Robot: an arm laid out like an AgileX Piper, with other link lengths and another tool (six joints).
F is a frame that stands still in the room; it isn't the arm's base.
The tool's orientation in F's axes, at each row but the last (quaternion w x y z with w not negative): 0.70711, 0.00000, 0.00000, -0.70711; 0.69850, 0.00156, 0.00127, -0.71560; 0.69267, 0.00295, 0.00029, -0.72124; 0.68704, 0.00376, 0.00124, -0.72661; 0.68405, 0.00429, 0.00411, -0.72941; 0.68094, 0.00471, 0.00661, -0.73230; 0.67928, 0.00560, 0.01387, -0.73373; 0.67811, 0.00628, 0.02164, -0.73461; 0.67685, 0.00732, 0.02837, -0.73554; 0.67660, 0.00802, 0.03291, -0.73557; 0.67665, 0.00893, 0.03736, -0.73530
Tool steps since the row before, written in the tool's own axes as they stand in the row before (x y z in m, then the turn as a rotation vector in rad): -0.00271, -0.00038, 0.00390, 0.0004, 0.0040, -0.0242; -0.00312, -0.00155, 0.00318, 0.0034, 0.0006, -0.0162; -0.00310, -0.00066, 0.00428, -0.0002, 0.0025, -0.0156; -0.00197, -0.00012, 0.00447, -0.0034, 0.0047, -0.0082; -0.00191, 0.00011, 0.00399, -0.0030, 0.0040, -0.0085; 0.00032, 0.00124, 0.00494, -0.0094, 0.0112, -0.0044; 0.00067, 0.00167, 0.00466, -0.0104, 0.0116, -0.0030; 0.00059, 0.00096, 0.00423, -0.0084, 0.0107, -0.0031; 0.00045, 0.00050, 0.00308, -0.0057, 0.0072, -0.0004; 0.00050, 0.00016, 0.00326, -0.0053, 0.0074, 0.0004; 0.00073, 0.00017, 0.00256, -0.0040, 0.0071, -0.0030
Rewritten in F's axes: -0.00038, 0.00271, 0.00390, 0.0040, -0.0004, -0.0242; -0.00148, 0.00314, 0.00319, 0.0005, -0.0033, -0.0162; -0.00055, 0.00310, 0.00429, 0.0026, 0.0002, -0.0156; -0.00003, 0.00194, 0.00448, 0.0049, 0.0032, -0.0082; 0.00023, 0.00185, 0.00401, 0.0042, 0.0028, -0.0085; 0.00122, -0.00049, 0.00493, 0.0118, 0.0086, -0.0043; 0.00166, -0.00093, 0.00462, 0.0123, 0.0096, -0.0029; 0.00099, -0.00083, 0.00418, 0.0113, 0.0076, -0.0030; 0.00055, -0.00065, 0.00304, 0.0076, 0.0051, -0.0003; 0.00022, -0.00070, 0.00322, 0.0078, 0.0046, 0.0004; 0.00020, -0.00091, 0.00250, 0.0073, 0.0036, -0.0030
